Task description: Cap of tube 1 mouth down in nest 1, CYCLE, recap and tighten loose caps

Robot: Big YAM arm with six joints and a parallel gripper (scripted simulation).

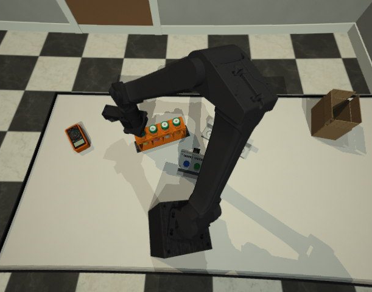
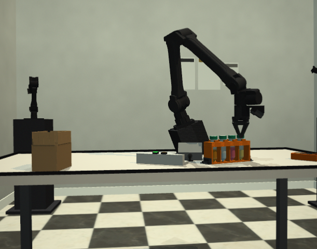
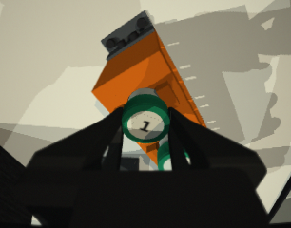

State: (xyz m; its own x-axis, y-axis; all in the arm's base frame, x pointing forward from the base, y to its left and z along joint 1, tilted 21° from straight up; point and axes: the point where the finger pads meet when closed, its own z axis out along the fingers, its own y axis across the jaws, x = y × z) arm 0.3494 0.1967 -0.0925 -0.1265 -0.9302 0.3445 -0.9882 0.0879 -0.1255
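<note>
My hand is right at the cap. From my hand the other things lie so: key housing: 220 mm to the right, 90 mm behind, 60 mm below; green key: 240 mm to the right, 110 mm behind, 50 mm below; blue key: 200 mm to the right, 110 mm behind, 50 mm below.
</note>
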